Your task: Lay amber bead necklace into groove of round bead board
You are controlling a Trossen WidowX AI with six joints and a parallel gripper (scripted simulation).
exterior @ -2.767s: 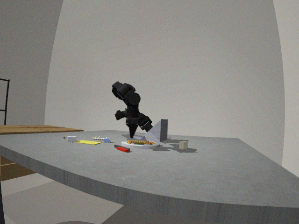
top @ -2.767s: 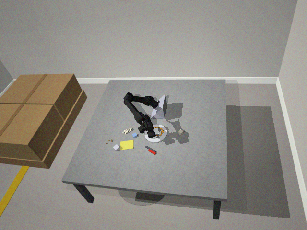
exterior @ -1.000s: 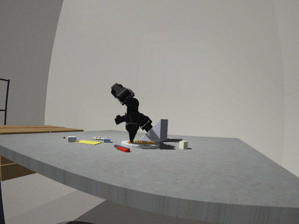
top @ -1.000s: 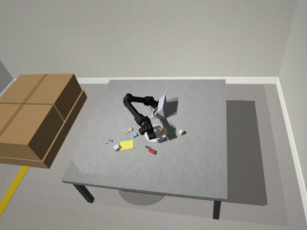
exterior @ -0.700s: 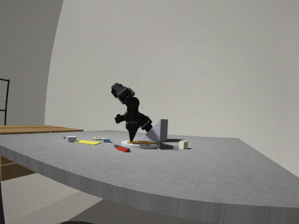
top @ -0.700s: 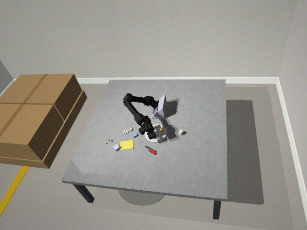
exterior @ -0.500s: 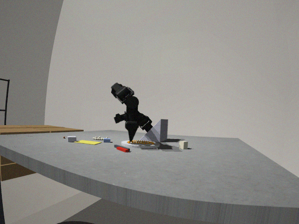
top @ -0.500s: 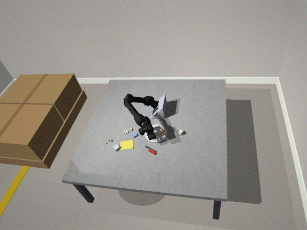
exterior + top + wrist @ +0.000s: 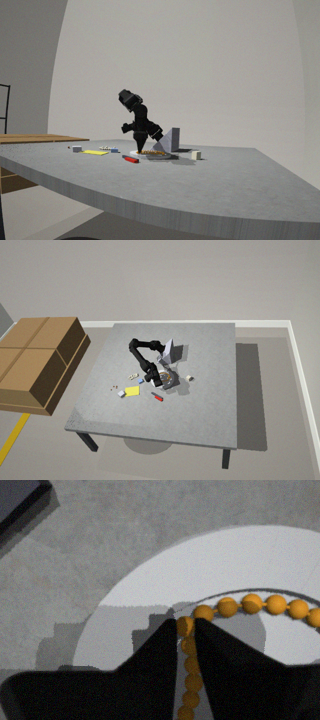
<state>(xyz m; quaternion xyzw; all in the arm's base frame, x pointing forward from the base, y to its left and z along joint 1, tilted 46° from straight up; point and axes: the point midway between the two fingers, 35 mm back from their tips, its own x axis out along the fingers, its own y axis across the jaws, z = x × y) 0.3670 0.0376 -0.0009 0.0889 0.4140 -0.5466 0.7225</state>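
Now: the round bead board 6 cm behind my gripper tip, 3 cm to the left of it and 1 cm below it. Also, from my gripper tip: blue cube: 2 cm behind, 16 cm to the right, 1 cm below; then yellow sheet: 9 cm ahead, 20 cm to the right, 2 cm below; then red-handled tool: 13 cm ahead, 3 cm to the left, 1 cm below.
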